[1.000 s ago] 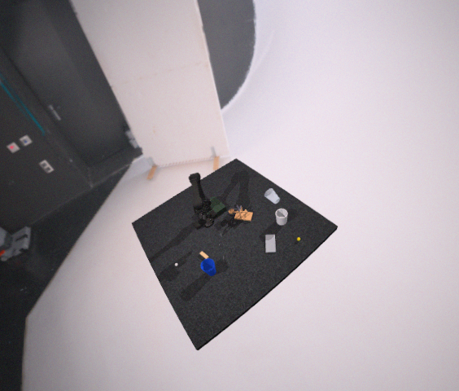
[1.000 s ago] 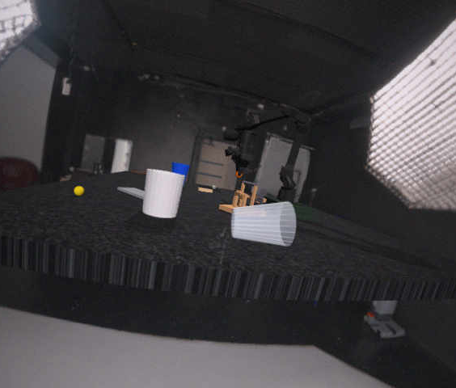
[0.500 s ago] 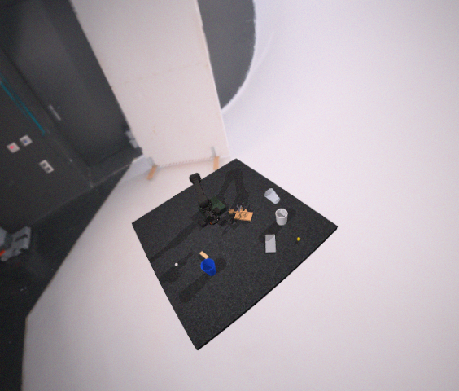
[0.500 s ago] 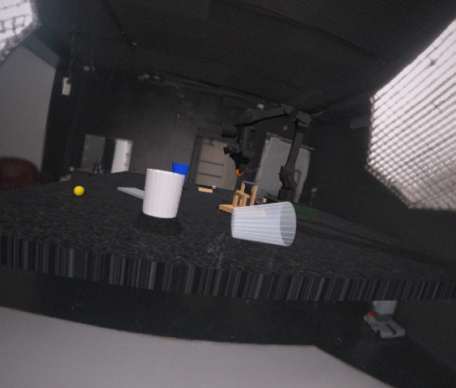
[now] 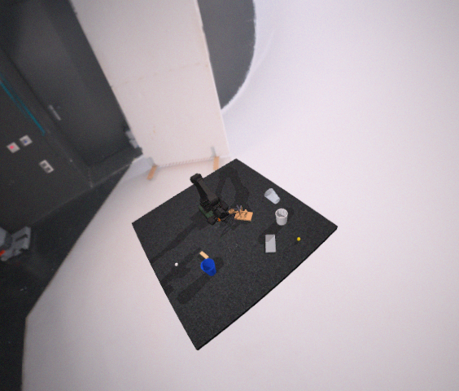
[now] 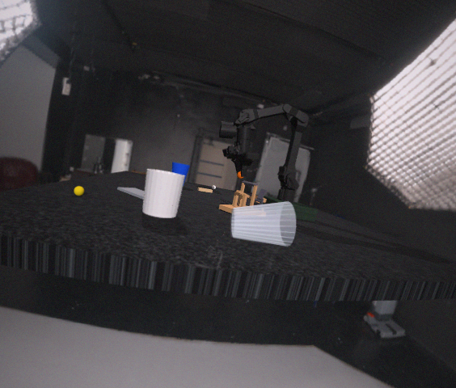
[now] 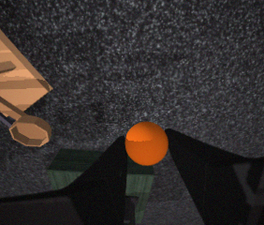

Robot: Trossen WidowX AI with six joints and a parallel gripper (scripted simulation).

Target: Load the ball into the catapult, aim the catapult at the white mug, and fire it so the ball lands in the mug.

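Right now my gripper tip is 19 cm to the right of the wooden catapult, 7 cm above it and 3 cm past it. The rest, counted from my gripper tip: small wooden block 24 cm to the right, 13 cm ahead, 11 cm below; then blue cup 28 cm ahead, 26 cm to the right, 9 cm below; then orange ball 1 cm above.
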